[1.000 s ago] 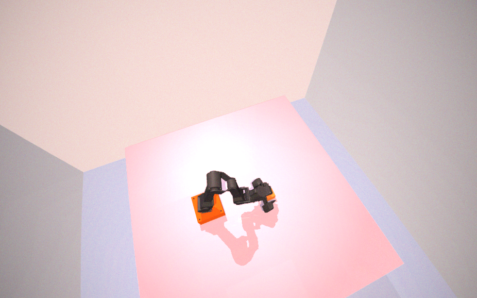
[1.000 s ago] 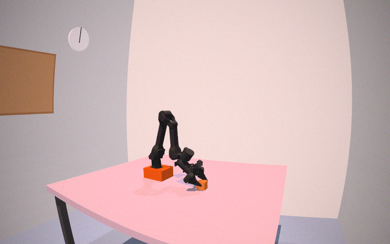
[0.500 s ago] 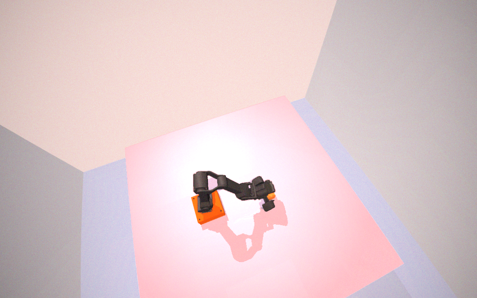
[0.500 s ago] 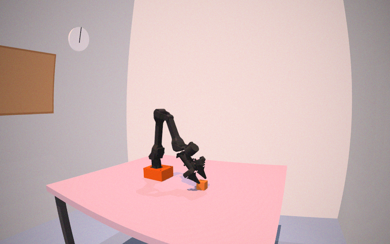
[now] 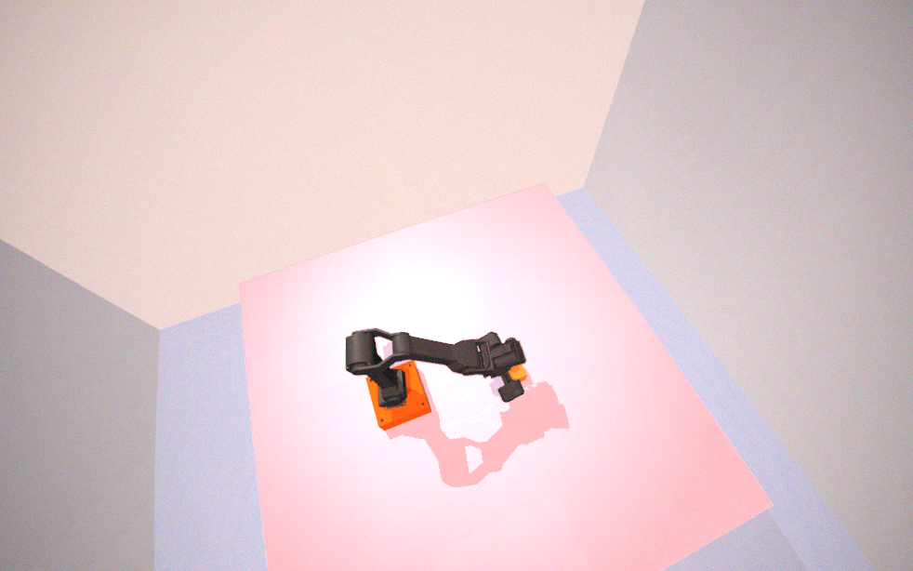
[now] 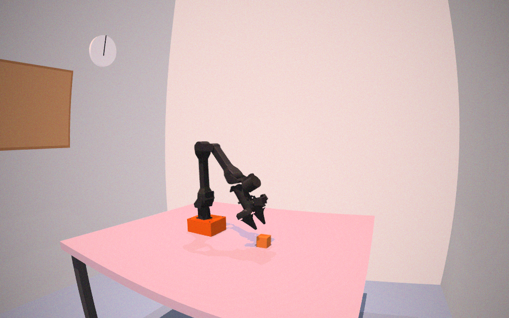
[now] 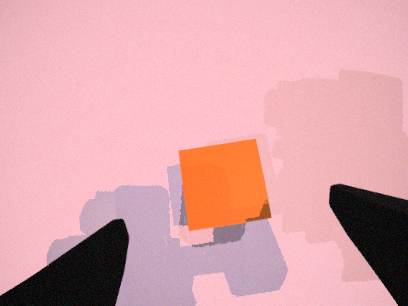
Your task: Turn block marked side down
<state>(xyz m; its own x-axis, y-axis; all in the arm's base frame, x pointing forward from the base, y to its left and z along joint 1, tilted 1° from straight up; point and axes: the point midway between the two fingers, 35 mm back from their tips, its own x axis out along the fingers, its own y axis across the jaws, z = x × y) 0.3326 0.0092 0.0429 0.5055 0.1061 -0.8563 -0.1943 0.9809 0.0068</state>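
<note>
My gripper tip is now 70 mm above the orange block.
</note>
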